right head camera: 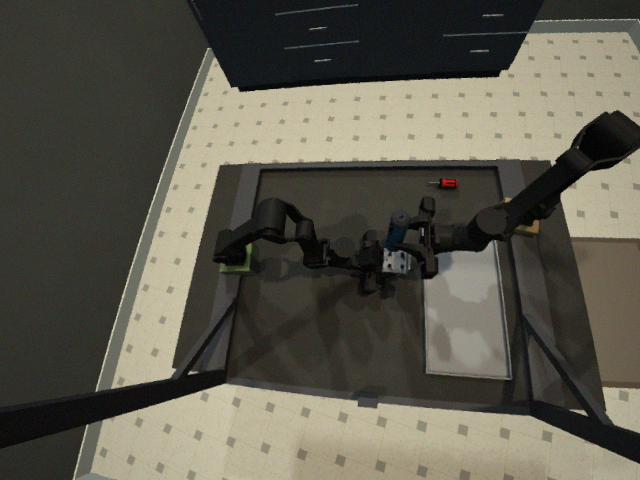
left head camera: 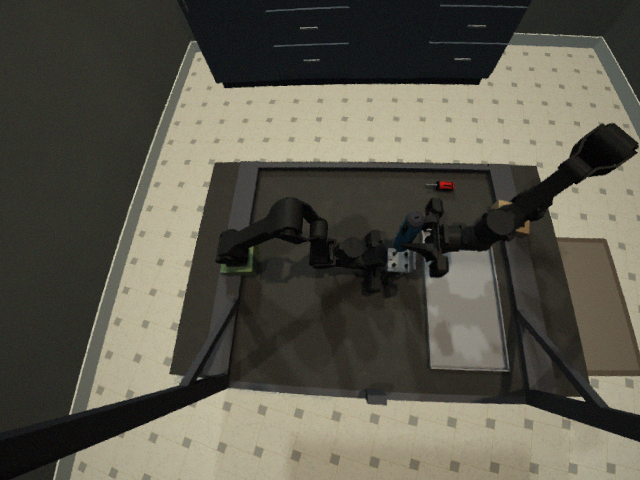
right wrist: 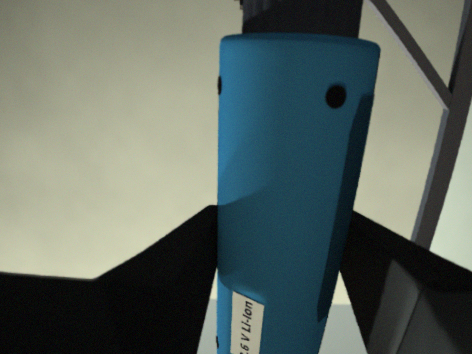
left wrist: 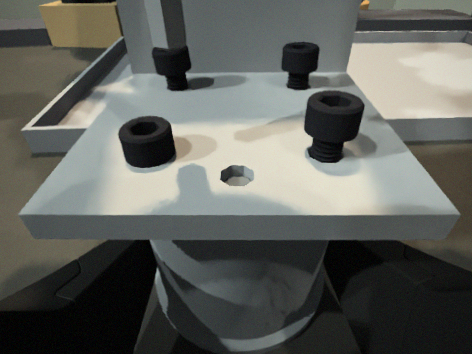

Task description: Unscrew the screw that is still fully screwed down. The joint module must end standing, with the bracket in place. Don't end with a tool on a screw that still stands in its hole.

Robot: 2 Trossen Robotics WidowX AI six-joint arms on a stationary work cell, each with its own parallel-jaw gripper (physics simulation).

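Where they show: left gripper, fingertip midpoint: [right head camera: 395, 265] [left head camera: 398, 264]; right gripper, fingertip midpoint: [right head camera: 389, 236] [left head camera: 400, 236] [right wrist: 276, 217]; left arm's base, origin of the base link: [right head camera: 235, 255] [left head camera: 237, 256].
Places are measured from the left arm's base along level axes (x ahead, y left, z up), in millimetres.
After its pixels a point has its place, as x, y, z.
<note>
The joint module [left wrist: 240, 300] @[466, -29, -32] stands upright under the pale bracket [left head camera: 402, 263] @[501, -43, 5] [right head camera: 397, 263] @[498, -41, 5] [left wrist: 280, 195] @[463, -35, 5]. In the left wrist view, the near left screw [left wrist: 148, 145] @[474, -13, 10] sits flush on the plate. The near right screw [left wrist: 334, 117] @[470, -46, 15], far right screw [left wrist: 300, 59] @[505, -50, 14] and far left screw [left wrist: 172, 61] @[509, -17, 14] stand raised, with thread showing. My left gripper [left head camera: 384, 261] [right head camera: 379, 262] [left wrist: 238, 224] @[500, -33, -42] is shut on the module. My right gripper [left head camera: 415, 236] [right head camera: 404, 235] [right wrist: 276, 217] @[464, -16, 162] is shut on the blue electric screwdriver [left head camera: 407, 232] @[465, -32, 226] [right head camera: 396, 230] @[469, -34, 240] [right wrist: 280, 150] @[498, -15, 128], whose bit [left wrist: 167, 25] @[475, -20, 29] meets the far left screw's head. Contact depth is hidden.
A white tray [left head camera: 465, 368] @[655, -338, -46] [right head camera: 467, 376] @[664, -342, -45] lies beside the module, partly under the right gripper. A red screwdriver [left head camera: 445, 185] @[694, 238, -34] [right head camera: 448, 183] @[694, 236, -34] lies near the table's back edge. A green block [left head camera: 236, 267] @[1, -36, 0] [right head camera: 237, 267] @[10, -38, 0] is by the left arm's base.
</note>
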